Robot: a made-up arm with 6 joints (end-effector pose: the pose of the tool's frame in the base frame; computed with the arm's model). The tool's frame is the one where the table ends.
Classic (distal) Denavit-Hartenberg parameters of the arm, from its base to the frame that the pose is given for. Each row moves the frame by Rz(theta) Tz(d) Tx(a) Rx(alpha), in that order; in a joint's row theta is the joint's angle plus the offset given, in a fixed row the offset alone. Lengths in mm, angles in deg.
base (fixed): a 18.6  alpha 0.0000  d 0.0  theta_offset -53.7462
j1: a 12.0  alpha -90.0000  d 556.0  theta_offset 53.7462
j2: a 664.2  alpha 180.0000  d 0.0  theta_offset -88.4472
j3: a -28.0  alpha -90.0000  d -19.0  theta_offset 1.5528
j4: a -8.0  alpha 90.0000  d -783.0  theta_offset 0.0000
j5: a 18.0  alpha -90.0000  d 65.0  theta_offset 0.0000
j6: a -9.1  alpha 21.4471  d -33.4  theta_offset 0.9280
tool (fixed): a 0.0  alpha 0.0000  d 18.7  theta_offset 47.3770
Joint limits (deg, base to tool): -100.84..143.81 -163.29..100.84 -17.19..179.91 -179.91..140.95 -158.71..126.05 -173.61..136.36
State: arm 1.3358 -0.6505 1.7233 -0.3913 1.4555 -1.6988
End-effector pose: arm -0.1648 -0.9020 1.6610 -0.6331 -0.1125 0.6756
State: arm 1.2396 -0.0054 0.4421 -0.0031 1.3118 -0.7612
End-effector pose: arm 0.2936 0.6687 1.5407 -1.4075 2.2159 0.0748
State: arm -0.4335 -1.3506 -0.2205 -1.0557 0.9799 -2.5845
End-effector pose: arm -0.2180 0.0657 1.3899 -1.7798 0.8521 0.0157
Working (the frame after each row of the table, in the pose's form):
after base (fixed): 0.0110 -0.0150 0.0000 0.0000 0.0000 -0.9380
after j1: 0.0219 -0.0200 0.5560 -1.5439 0.3400 -0.3400
after j2: -0.5625 0.2505 0.7186 -0.1803 -1.9308 1.8279
after j3: -0.5316 0.2571 0.7066 -0.5824 -2.6449 -0.1305
after j4: -0.2223 0.1216 1.4131 -0.9617 2.2546 -1.6345
after j5: -0.2028 0.0677 1.3776 -0.5158 2.3822 0.7217
after j6: -0.2252 0.0500 1.3973 -2.0095 0.0665 -0.5194

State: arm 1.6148 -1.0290 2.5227 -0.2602 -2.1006 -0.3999
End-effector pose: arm 0.1079 -1.3037 0.6666 -1.3524 2.2327 -0.4044
Working (the frame after each row of the table, in the pose's form):
after base (fixed): 0.0110 -0.0150 0.0000 0.0000 0.0000 -0.9380
after j1: 0.0105 -0.0030 0.5560 -1.1881 -1.2415 1.2415
after j2: 0.0351 -0.5621 0.9138 -1.6231 0.8428 -1.5844
after j3: 0.0166 -0.5740 0.9395 -0.9267 0.8868 1.4134
after j4: 0.0463 -1.2946 0.6344 0.3212 1.2999 0.3057
after j5: 0.1078 -1.3163 0.6516 -2.0634 2.2233 -0.3757
after j6: 0.0976 -1.3037 0.6822 -2.2292 1.5671 -0.6695

